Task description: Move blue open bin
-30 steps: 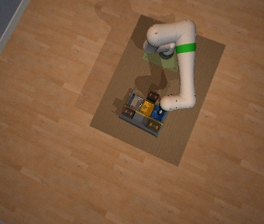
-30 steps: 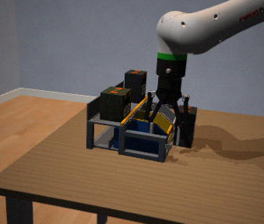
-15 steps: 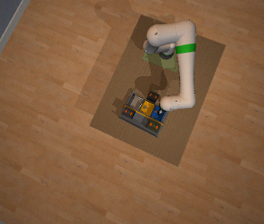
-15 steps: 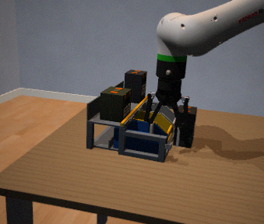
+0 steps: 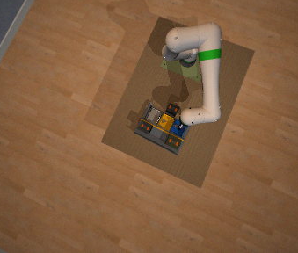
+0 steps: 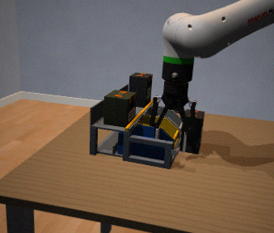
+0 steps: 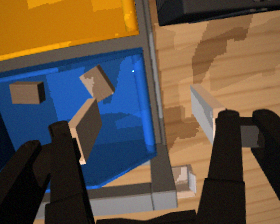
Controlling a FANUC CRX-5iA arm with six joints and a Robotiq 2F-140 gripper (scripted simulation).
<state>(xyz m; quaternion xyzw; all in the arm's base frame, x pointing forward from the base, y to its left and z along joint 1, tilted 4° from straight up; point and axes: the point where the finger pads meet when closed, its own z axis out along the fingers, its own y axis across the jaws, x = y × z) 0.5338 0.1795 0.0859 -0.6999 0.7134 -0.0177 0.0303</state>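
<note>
The blue bin is 8 cm ahead of my hand and 2 cm below it. Round my hand: grey bin 23 cm to the right, 7 cm ahead, 2 cm below; then yellow bin 11 cm to the right, 8 cm ahead, 2 cm below.
</note>
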